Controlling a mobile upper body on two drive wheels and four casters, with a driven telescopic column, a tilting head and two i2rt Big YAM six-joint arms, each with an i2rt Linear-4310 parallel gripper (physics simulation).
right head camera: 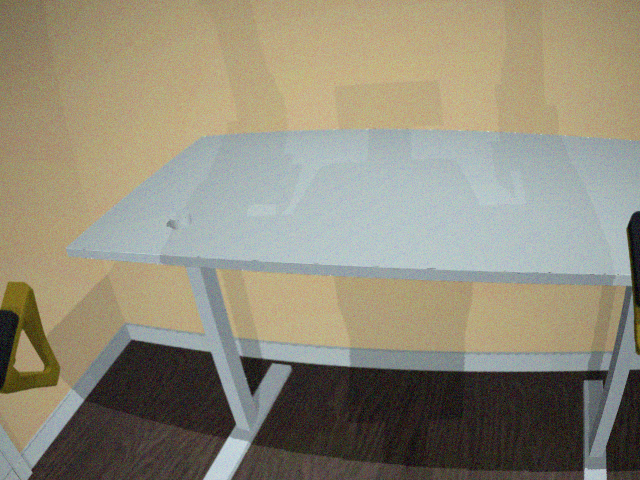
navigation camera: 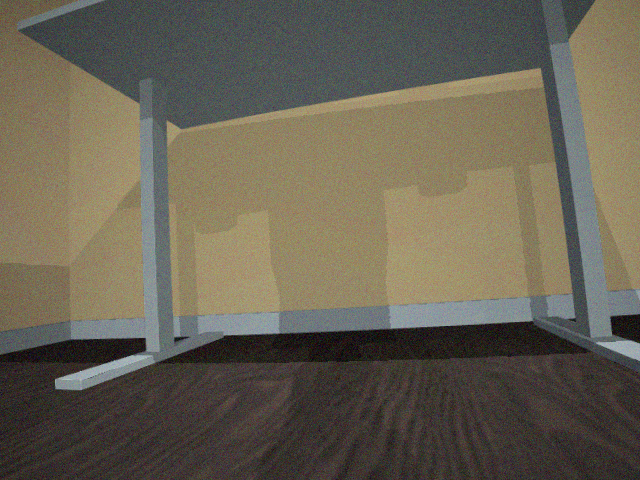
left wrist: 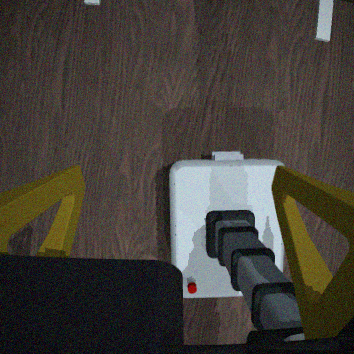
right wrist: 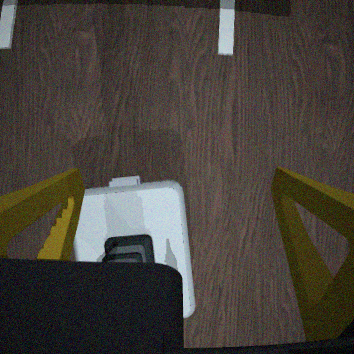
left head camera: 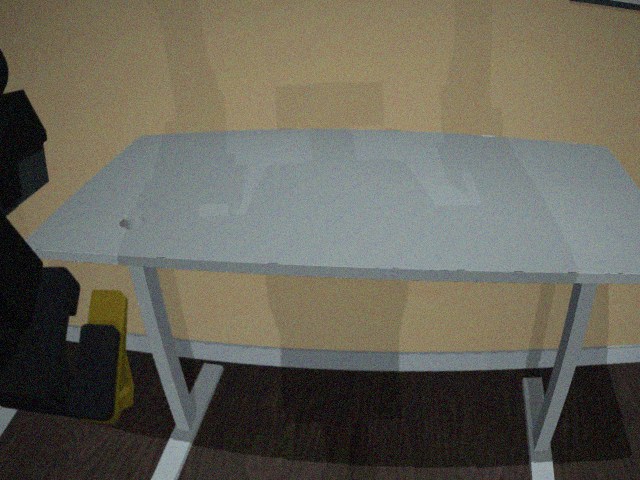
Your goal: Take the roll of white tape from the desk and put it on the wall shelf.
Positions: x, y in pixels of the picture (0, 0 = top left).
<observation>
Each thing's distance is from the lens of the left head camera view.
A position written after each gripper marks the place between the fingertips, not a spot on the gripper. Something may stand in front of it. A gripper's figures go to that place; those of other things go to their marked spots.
left gripper (left head camera: 64, 388): 0.37 m
grey desk (left head camera: 343, 203): 1.29 m
</observation>
